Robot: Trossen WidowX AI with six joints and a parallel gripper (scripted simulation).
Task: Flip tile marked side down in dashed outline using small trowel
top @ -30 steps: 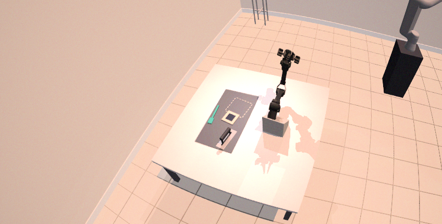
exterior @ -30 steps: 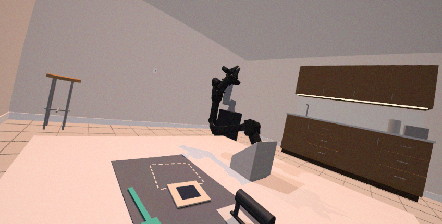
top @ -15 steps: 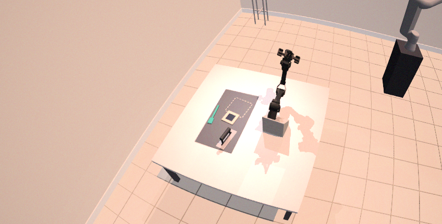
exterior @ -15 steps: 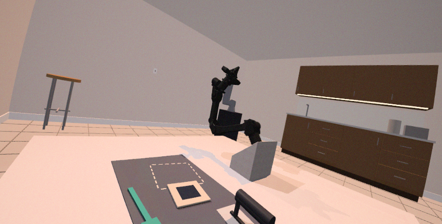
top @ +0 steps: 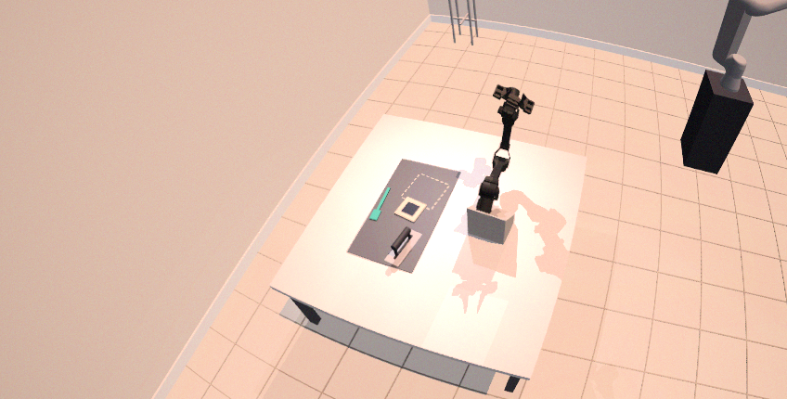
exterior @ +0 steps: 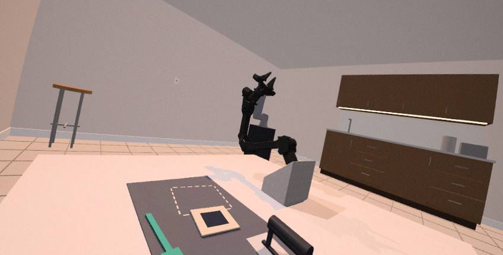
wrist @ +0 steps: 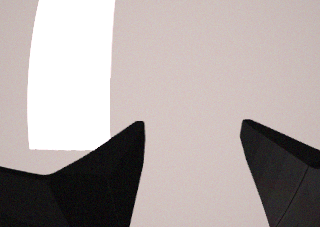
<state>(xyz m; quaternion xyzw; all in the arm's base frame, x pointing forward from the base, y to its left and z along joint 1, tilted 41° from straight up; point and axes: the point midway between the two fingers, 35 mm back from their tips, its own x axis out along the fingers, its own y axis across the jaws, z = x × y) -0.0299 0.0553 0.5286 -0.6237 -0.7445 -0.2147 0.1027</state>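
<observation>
The trowel is 580 mm below my gripper tip, 510 mm to the left of it and 410 mm ahead of it. Also, from my gripper tip: square tile: 610 mm below, 460 mm ahead, 280 mm to the left; dark mat: 630 mm below, 480 mm ahead, 290 mm to the left; green strip: 620 mm ahead, 610 mm below, 310 mm to the left.
</observation>
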